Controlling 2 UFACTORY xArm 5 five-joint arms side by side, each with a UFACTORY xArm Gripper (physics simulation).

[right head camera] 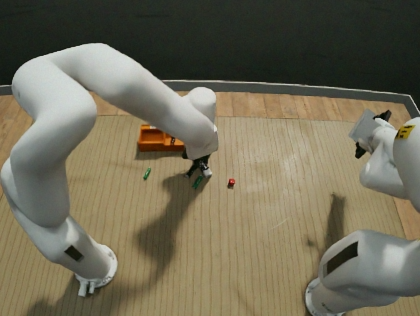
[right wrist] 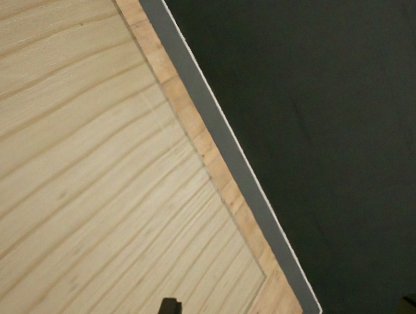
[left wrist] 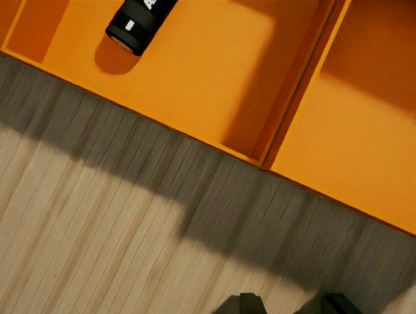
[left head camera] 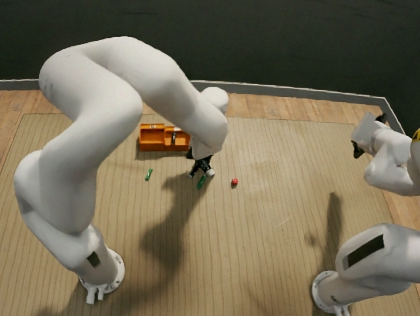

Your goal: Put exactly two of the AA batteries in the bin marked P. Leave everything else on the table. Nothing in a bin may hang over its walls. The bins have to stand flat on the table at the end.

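Seen in the pictures: left gripper, fingertip midpoint: [right head camera: 200, 162] [left head camera: 202, 162]; left arm's base at its link origin: [right head camera: 96, 266] [left head camera: 101, 271]; right arm's base at its link origin: [right head camera: 325, 298] [left head camera: 330, 291].
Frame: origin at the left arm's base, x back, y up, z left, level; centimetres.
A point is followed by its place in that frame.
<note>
A black AA battery [left head camera: 173, 138] @(x -45.6, y 2.0, z -16.6 cm) [right head camera: 173, 141] @(x -44.4, y 2.1, z -16.9 cm) [left wrist: 141, 25] @(x -44.4, y 2.0, z -16.9 cm) lies in the middle compartment of the orange bin row [left head camera: 155, 148] @(x -41.2, y 1.6, z -10.9 cm) [right head camera: 155, 148] @(x -41.2, y 1.7, z -11.1 cm). The bin letters are not readable. Another black battery [left head camera: 190, 175] @(x -31.7, y 1.4, z -23.1 cm) [right head camera: 187, 175] @(x -31.7, y 1.4, z -23.2 cm) partly shows under the left gripper on the mat. My left gripper [left head camera: 201, 169] @(x -37.7, y 0.2, z -26.8 cm) [right head camera: 198, 168] @(x -37.7, y 0.2, z -26.8 cm) [left wrist: 292, 305] @(x -37.7, y 0.2, z -26.8 cm) is low in front of the bins, shut on the eraser, whose white end [left head camera: 210, 173] @(x -33.1, y 1.3, z -29.5 cm) [right head camera: 207, 173] @(x -33.1, y 1.3, z -29.5 cm) shows below the fingers; the eraser is hidden in the left wrist view. My right gripper [left head camera: 369, 134] @(x -42.9, y 17.6, z -79.1 cm) [right head camera: 372, 132] @(x -42.9, y 17.6, z -79.1 cm) [right wrist: 289, 306] @(x -42.9, y 17.6, z -79.1 cm) is open and empty, high at the right.
A green battery-like piece [left head camera: 201, 182] @(x -29.5, y 1.3, z -26.6 cm) [right head camera: 198, 182] @(x -29.5, y 1.3, z -26.9 cm) lies close in front of the left gripper. Another green piece [left head camera: 149, 174] @(x -31.3, y 0.9, z -10.0 cm) [right head camera: 147, 173] @(x -31.5, y 0.9, z -10.0 cm) lies farther left. A red die [left head camera: 235, 182] @(x -30.2, y 1.5, z -37.5 cm) [right head camera: 231, 183] @(x -29.9, y 1.4, z -37.3 cm) lies to the right. The left arm covers the right part of the bin row.
</note>
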